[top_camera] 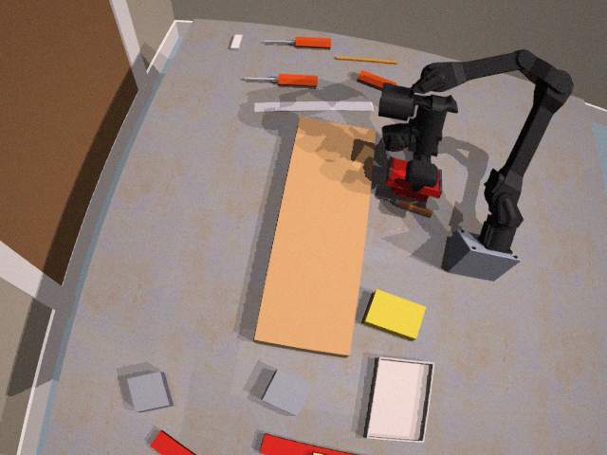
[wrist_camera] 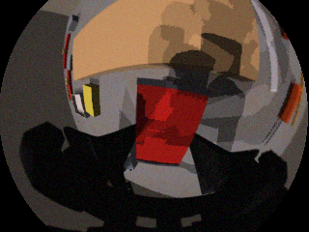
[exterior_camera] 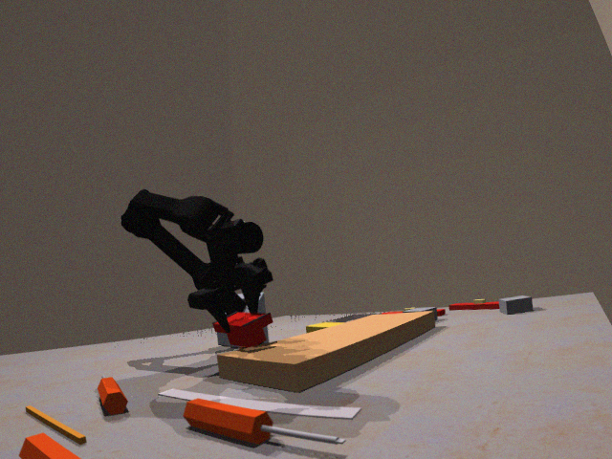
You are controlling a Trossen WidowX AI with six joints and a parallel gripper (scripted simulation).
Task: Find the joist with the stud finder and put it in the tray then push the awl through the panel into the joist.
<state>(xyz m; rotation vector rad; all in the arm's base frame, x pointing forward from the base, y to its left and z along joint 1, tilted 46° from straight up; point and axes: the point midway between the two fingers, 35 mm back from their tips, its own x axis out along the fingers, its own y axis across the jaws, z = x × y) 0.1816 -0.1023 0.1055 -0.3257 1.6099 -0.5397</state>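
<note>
Right now the brown-handled awl is 10 mm ahead of my gripper tip, 30 mm to the left of it and 60 mm below it. The rest, counted from my gripper tip: white strip 240 mm ahead, 210 mm to the right, 70 mm below; then red stud finder 20 mm ahead, 30 mm below; then yellow block 10 mm ahead, 290 mm to the left, 60 mm below.
</note>
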